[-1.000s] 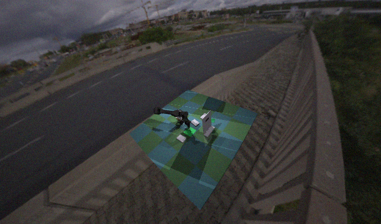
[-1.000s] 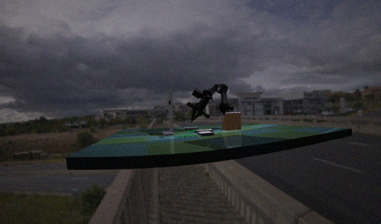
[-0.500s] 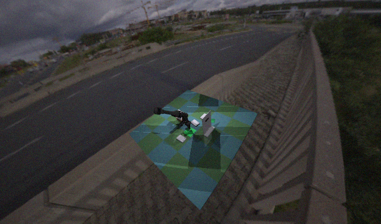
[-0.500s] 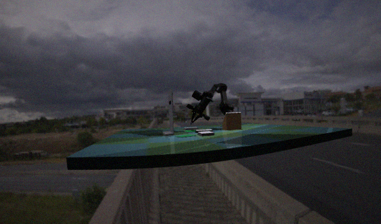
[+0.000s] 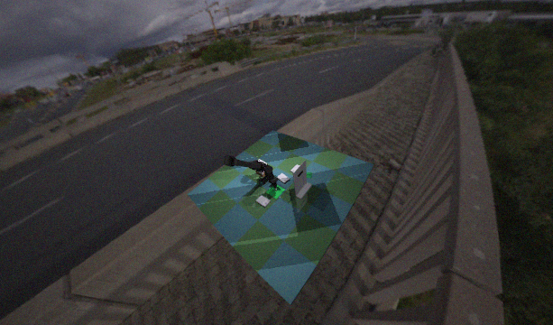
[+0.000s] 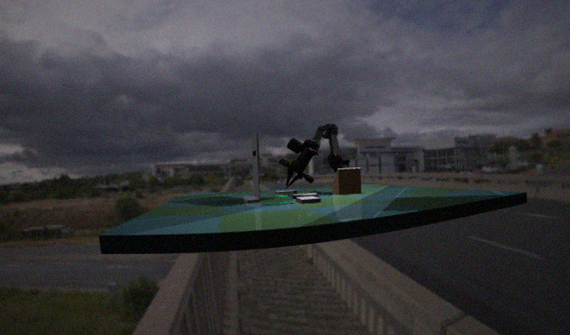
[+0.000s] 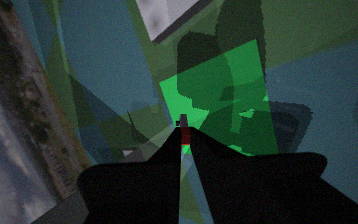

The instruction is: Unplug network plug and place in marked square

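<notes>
Right now my gripper tip is 10 mm past the green marked square and 50 mm above it. Round my gripper tip: grey upright panel: 160 mm ahead, 150 mm to the left, 80 mm above; then network plug: right at my gripper tip.
</notes>
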